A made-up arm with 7 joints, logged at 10 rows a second.
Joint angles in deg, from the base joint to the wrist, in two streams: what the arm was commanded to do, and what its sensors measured. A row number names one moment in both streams.
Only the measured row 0 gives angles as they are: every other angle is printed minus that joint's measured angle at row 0.
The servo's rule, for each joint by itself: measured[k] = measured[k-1] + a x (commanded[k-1-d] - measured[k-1]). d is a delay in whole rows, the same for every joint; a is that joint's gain. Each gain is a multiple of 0.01, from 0.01 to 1. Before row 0 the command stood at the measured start. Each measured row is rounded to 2 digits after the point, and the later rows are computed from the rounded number. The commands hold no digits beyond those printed.
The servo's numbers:
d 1
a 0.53 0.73 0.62 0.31 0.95 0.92 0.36
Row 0, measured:
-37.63 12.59 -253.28 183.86 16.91 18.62 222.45
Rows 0 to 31, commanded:
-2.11 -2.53 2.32 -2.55 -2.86 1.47 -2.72
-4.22 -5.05 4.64 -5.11 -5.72 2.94 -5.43
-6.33 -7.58 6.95 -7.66 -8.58 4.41 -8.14
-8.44 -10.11 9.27 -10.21 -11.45 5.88 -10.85
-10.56 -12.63 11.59 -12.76 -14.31 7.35 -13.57
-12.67 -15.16 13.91 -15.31 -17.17 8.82 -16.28
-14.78 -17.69 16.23 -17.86 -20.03 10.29 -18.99
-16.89 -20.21 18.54 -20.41 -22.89 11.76 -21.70
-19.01 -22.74 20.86 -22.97 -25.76 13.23 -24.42
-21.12 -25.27 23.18 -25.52 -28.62 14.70 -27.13
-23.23 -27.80 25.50 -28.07 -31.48 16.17 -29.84
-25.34 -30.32 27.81 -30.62 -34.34 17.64 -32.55
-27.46 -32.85 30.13 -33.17 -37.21 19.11 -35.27
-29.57 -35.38 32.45 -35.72 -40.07 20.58 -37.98
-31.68 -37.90 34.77 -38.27 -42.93 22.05 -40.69
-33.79 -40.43 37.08 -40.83 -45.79 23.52 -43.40
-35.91 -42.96 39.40 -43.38 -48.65 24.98 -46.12
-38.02 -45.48 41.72 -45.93 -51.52 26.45 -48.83
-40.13 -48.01 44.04 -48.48 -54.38 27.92 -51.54
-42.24 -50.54 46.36 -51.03 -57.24 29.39 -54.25
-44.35 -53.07 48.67 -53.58 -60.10 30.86 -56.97
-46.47 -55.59 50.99 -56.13 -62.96 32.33 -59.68
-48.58 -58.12 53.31 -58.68 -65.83 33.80 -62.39
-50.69 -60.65 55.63 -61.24 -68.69 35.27 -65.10
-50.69 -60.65 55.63 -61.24 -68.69 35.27 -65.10
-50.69 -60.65 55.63 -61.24 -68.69 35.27 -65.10
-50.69 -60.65 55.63 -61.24 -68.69 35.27 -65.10
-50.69 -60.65 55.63 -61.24 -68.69 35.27 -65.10
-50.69 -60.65 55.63 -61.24 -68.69 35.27 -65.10
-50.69 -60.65 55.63 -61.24 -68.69 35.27 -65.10
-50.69 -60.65 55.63 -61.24 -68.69 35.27 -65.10
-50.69 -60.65 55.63 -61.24 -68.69 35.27 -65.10
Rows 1 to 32, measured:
0.00 0.00 0.00 0.00 0.00 0.00 0.00
-1.12 -1.85 1.44 -0.79 -2.72 1.35 -0.98
-2.76 -4.19 3.42 -2.13 -5.57 2.81 -2.58
-4.65 -6.66 5.61 -3.84 -8.43 4.28 -4.58
-6.66 -9.18 7.88 -5.81 -11.30 5.75 -6.84
-8.73 -11.70 10.18 -7.96 -14.16 7.22 -9.26
-10.82 -14.23 12.49 -10.24 -17.02 8.69 -11.79
-12.92 -16.76 14.81 -12.60 -19.88 10.16 -14.38
-15.02 -19.28 17.12 -15.02 -22.74 11.63 -17.02
-17.13 -21.81 19.44 -17.48 -25.61 13.10 -19.68
-19.24 -24.34 21.76 -19.97 -28.47 14.57 -22.36
-21.35 -26.87 24.08 -22.48 -31.33 16.04 -25.05
-23.46 -29.39 26.39 -25.00 -34.19 17.51 -27.75
-25.58 -31.92 28.71 -27.53 -37.06 18.98 -30.46
-27.69 -34.45 31.03 -30.07 -39.92 20.45 -33.17
-29.80 -36.97 33.35 -32.61 -42.78 21.92 -35.88
-31.91 -39.50 35.66 -35.16 -45.64 23.39 -38.59
-34.03 -42.03 37.98 -37.71 -48.50 24.85 -41.30
-36.14 -44.55 40.30 -40.26 -51.37 26.32 -44.01
-38.25 -47.08 42.62 -42.81 -54.23 27.79 -46.72
-40.36 -49.61 44.94 -45.36 -57.09 29.26 -49.43
-42.47 -52.14 47.25 -47.91 -59.95 30.73 -52.14
-44.59 -54.66 49.57 -50.46 -62.81 32.20 -54.85
-46.70 -57.19 51.89 -53.01 -65.68 33.67 -57.56
-48.81 -59.72 54.21 -55.56 -68.54 35.14 -60.27
-49.81 -60.40 55.09 -57.32 -68.68 35.26 -62.01
-50.28 -60.58 55.42 -58.54 -68.69 35.27 -63.12
-50.50 -60.63 55.55 -59.38 -68.69 35.27 -63.83
-50.60 -60.64 55.60 -59.96 -68.69 35.27 -64.29
-50.65 -60.65 55.62 -60.36 -68.69 35.27 -64.58
-50.67 -60.65 55.63 -60.63 -68.69 35.27 -64.77
-50.68 -60.65 55.63 -60.82 -68.69 35.27 -64.89

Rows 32 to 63, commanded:
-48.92 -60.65 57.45 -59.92 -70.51 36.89 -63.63
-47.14 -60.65 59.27 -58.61 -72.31 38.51 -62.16
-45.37 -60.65 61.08 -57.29 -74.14 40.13 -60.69
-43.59 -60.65 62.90 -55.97 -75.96 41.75 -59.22
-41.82 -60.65 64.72 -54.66 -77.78 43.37 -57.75
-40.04 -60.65 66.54 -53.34 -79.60 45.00 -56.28
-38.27 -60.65 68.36 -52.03 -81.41 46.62 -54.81
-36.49 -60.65 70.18 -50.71 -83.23 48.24 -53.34
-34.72 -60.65 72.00 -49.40 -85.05 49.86 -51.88
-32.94 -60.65 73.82 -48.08 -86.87 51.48 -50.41
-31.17 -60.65 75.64 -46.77 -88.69 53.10 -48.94
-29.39 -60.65 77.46 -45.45 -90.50 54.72 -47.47
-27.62 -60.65 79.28 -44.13 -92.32 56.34 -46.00
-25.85 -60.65 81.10 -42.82 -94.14 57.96 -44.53
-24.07 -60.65 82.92 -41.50 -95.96 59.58 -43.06
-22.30 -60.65 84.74 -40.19 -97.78 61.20 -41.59
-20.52 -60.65 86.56 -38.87 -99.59 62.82 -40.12
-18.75 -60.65 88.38 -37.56 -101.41 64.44 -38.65
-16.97 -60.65 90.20 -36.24 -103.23 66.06 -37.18
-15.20 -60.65 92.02 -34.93 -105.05 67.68 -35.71
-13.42 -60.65 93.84 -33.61 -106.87 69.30 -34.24
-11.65 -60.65 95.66 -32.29 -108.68 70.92 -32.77
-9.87 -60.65 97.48 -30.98 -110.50 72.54 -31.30
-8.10 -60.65 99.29 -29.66 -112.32 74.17 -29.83
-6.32 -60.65 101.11 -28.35 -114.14 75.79 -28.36
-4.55 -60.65 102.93 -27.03 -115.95 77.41 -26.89
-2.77 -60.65 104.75 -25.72 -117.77 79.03 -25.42
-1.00 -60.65 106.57 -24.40 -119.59 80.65 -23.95
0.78 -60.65 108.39 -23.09 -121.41 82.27 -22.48
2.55 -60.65 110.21 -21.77 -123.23 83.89 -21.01
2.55 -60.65 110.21 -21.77 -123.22 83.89 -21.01
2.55 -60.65 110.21 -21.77 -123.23 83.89 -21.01
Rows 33 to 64, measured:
-50.69 -60.65 55.63 -60.95 -68.69 35.27 -64.97
-49.75 -60.65 56.76 -60.63 -70.42 36.76 -64.49
-48.37 -60.65 58.32 -60.00 -72.22 38.37 -63.65
-46.78 -60.65 60.03 -59.16 -74.04 39.99 -62.58
-45.09 -60.65 61.81 -58.17 -75.86 41.61 -61.37
-43.36 -60.65 63.61 -57.08 -77.68 43.23 -60.07
-41.60 -60.65 65.43 -55.92 -79.50 44.86 -58.71
-39.84 -60.65 67.25 -54.71 -81.31 46.48 -57.31
-38.06 -60.65 69.07 -53.47 -83.13 48.10 -55.88
-36.29 -60.65 70.89 -52.21 -84.95 49.72 -54.44
-34.51 -60.65 72.71 -50.93 -86.77 51.34 -52.99
-32.74 -60.65 74.53 -49.64 -88.59 52.96 -51.53
-30.96 -60.65 76.35 -48.34 -90.40 54.58 -50.07
-29.19 -60.65 78.17 -47.03 -92.22 56.20 -48.60
-27.42 -60.65 79.99 -45.72 -94.04 57.82 -47.13
-25.64 -60.65 81.81 -44.41 -95.86 59.44 -45.66
-23.87 -60.65 83.63 -43.10 -97.68 61.06 -44.19
-22.09 -60.65 85.45 -41.79 -99.49 62.68 -42.72
-20.32 -60.65 87.27 -40.48 -101.31 64.30 -41.25
-18.54 -60.65 89.09 -39.17 -103.13 65.92 -39.78
-16.77 -60.65 90.91 -37.86 -104.95 67.54 -38.31
-14.99 -60.65 92.73 -36.54 -106.77 69.16 -36.84
-13.22 -60.65 94.55 -35.22 -108.58 70.78 -35.37
-11.44 -60.65 96.37 -33.91 -110.40 72.40 -33.90
-9.67 -60.65 98.18 -32.59 -112.22 74.03 -32.43
-7.89 -60.65 100.00 -31.28 -114.04 75.65 -30.96
-6.12 -60.65 101.82 -29.96 -115.85 77.27 -29.49
-4.34 -60.65 103.64 -28.65 -117.67 78.89 -28.02
-2.57 -60.65 105.46 -27.33 -119.49 80.51 -26.55
-0.79 -60.65 107.28 -26.02 -121.31 82.13 -25.08
0.98 -60.65 109.10 -24.70 -123.13 83.75 -23.61
1.81 -60.65 109.79 -23.79 -123.22 83.88 -22.67

